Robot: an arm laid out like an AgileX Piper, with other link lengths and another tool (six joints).
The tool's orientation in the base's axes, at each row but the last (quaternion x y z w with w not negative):
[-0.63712, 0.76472, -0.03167, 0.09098]
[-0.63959, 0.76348, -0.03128, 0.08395]
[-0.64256, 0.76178, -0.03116, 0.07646]
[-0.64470, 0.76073, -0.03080, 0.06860]
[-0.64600, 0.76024, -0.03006, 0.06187]
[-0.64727, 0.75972, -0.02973, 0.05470]
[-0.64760, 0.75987, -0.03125, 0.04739]
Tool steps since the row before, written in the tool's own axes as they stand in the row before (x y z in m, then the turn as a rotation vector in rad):
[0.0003, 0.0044, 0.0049, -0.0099, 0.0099, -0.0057]
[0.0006, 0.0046, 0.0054, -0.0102, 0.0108, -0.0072]
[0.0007, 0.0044, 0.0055, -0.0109, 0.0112, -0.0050]
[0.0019, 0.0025, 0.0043, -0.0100, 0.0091, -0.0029]
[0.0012, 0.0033, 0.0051, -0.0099, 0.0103, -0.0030]
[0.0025, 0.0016, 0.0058, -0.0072, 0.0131, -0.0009]
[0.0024, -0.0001, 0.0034, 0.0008, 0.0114, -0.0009]
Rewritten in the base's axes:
[-0.0034, 0.0009, -0.0056, -0.0089, 0.0112, 0.0049]
[-0.0037, 0.0006, -0.0061, -0.0100, 0.0115, 0.0063]
[-0.0035, 0.0003, -0.0061, -0.0099, 0.0124, 0.0041]
[-0.0021, -0.0013, -0.0047, -0.0077, 0.0112, 0.0023]
[-0.0027, -0.0005, -0.0055, -0.0089, 0.0113, 0.0022]
[-0.0013, -0.0021, -0.0061, -0.0118, 0.0092, -0.0003]
[0.0001, -0.0023, -0.0034, -0.0114, 0.0010, -0.0004]

